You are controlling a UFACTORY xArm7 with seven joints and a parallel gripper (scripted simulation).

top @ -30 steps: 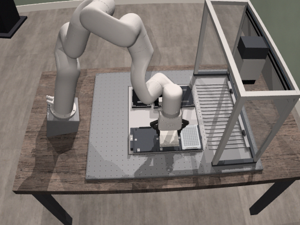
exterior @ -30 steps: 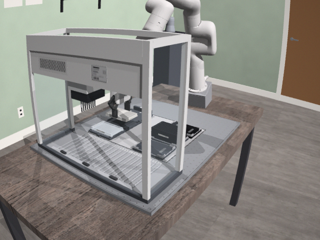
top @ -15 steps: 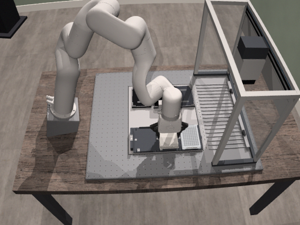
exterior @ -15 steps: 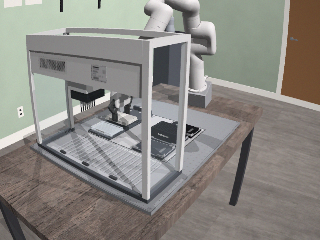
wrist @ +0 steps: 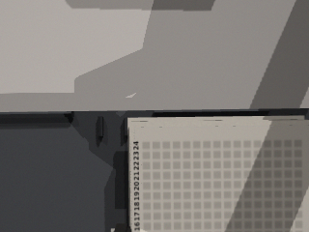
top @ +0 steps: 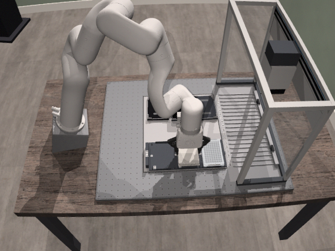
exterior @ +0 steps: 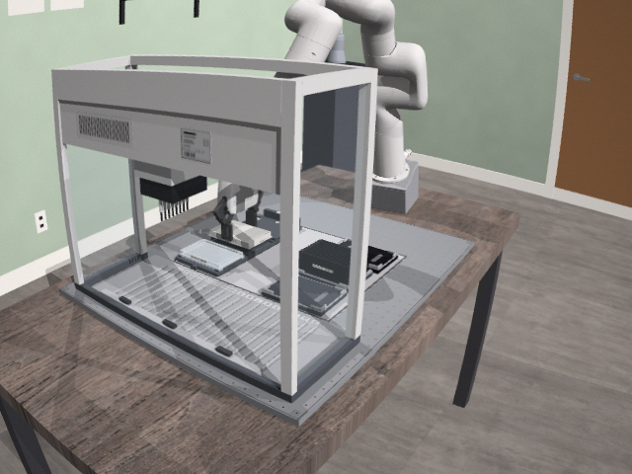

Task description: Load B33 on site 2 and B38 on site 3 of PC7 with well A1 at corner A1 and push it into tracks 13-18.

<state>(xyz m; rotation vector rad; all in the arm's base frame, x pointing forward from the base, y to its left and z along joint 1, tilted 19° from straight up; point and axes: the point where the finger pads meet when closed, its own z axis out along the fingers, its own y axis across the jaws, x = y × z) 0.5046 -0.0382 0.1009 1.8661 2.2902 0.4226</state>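
Now: the dark carrier PC7 3 cm below my hand and 1 cm behind it. Round my hand: 96-well plate B38: 10 cm ahead, 3 cm below, 2 cm to the left; then cream 384-well plate B33: 1 cm below; then black deep-well block B83: 25 cm to the left, 6 cm behind, 1 cm below.
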